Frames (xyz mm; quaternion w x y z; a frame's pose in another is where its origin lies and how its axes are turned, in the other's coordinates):
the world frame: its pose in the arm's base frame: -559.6 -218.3 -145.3 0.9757 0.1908 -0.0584 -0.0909
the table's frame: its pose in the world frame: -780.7 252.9 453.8 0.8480 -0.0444 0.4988 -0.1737
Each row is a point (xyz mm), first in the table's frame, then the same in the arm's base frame.
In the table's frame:
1: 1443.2 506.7 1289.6
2: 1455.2 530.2 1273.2
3: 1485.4 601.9 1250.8
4: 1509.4 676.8 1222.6
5: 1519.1 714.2 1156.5
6: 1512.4 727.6 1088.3
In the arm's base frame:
1: 560.9 -252.8 -225.5
2: 564.7 -225.8 -240.3
3: 593.6 -154.9 -266.5
4: 616.4 -77.9 -289.8
5: 587.5 -16.3 -324.9
6: 538.6 26.4 -350.5

